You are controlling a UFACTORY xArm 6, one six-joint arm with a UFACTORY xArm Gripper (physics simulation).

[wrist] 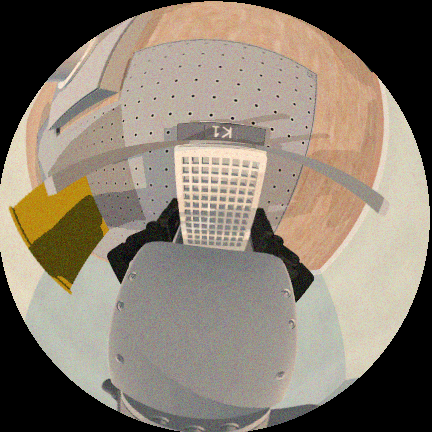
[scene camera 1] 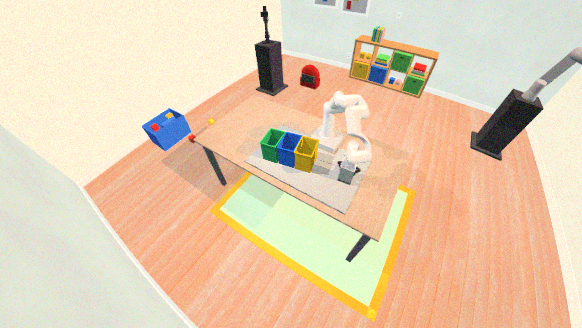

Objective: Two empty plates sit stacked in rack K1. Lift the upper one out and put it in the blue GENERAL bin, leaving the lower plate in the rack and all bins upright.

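Seen in the pictures: gripper, between the fingertips: (wrist: 216, 213); arm's base, origin of its link: (scene camera 1: 326, 134).
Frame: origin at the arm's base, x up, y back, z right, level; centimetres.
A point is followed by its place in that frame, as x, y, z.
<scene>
The upper white plate (wrist: 217, 200) @(1.5, -26.7, -32.2), a grid of square wells, lies level in rack K1 (wrist: 221, 133) @(-1.5, -20.2, -31.3) (scene camera 1: 346, 174) @(6.5, -34.5, -33.6). The lower plate is hidden beneath it. My gripper (scene camera 1: 348, 166) @(0.9, -28.5, -32.5) (wrist: 216, 213) @(0.9, -28.5, -32.5) points down over the rack, its black fingers against the plate's two long edges and set wide, shut on the upper plate. The near part of the plate is hidden by the grey gripper body. The blue bin (scene camera 1: 287, 151) @(12.8, -44.5, 8.2) stands upright between the green bin (scene camera 1: 271, 146) @(14.7, -48.4, 19.4) and the yellow bin (scene camera 1: 306, 155) @(14.8, -41.7, -5.7) (wrist: 65, 235) @(6.9, -34.3, -7.3).
The rack and bins stand on a grey perforated board (scene camera 1: 320, 189) @(-3.2, -48.8, -22.6) (wrist: 220, 82) @(-3.2, -13.1, -29.8) on the wooden table (scene camera 1: 381, 200) @(-4.5, -32.2, -61.8) (wrist: 340, 115) @(-4.5, -7.2, -50.2). The yellow bin is the bin nearest the rack. Thin grey bars spread out on both sides of the rack's labelled end in the wrist view.
</scene>
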